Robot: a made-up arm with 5 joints.
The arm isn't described. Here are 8 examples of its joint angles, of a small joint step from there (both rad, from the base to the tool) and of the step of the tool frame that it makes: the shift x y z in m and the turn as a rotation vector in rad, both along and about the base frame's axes.
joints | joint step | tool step
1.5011 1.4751 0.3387 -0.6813 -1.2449 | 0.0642 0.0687 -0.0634 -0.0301 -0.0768 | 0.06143 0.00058 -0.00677 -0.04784 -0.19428 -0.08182
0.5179 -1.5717 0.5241 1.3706 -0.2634 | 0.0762 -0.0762 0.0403 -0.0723 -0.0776 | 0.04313 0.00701 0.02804 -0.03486 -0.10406 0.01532
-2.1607 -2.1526 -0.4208 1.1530 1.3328 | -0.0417 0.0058 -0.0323 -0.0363 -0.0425 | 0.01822 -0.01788 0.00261 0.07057 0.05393 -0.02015
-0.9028 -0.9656 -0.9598 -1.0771 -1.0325 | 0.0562 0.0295 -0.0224 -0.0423 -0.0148 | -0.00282 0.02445 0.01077 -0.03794 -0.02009 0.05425
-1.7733 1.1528 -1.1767 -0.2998 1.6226 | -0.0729 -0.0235 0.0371 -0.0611 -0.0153 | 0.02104 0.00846 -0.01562 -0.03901 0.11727 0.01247
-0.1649 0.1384 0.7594 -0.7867 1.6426 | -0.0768 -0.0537 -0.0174 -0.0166 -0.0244 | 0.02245 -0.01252 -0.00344 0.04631 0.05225 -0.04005
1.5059 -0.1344 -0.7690 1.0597 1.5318 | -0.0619 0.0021 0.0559 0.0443 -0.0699 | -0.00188 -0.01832 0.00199 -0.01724 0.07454 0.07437
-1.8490 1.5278 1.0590 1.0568 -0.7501 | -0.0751 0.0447 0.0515 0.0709 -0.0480 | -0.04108 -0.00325 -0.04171 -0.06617 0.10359 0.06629
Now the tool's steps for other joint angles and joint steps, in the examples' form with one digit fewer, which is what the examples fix.
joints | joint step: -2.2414 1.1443 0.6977 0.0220 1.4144 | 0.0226 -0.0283 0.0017 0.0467 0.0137
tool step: 0.0062 -0.0259 -0.0045 -0.0533 0.0059 -0.0417
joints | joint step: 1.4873 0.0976 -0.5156 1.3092 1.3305 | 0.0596 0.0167 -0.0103 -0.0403 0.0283
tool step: 0.0017 -0.0027 0.0040 -0.0006 -0.0642 -0.0652
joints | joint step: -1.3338 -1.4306 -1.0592 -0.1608 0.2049 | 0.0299 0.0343 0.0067 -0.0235 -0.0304
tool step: 0.0055 0.0059 0.0040 0.0000 -0.0075 0.0536
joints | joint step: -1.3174 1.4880 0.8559 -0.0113 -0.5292 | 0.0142 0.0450 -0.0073 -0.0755 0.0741
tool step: -0.0285 0.0289 0.0150 0.0235 0.0450 0.1137
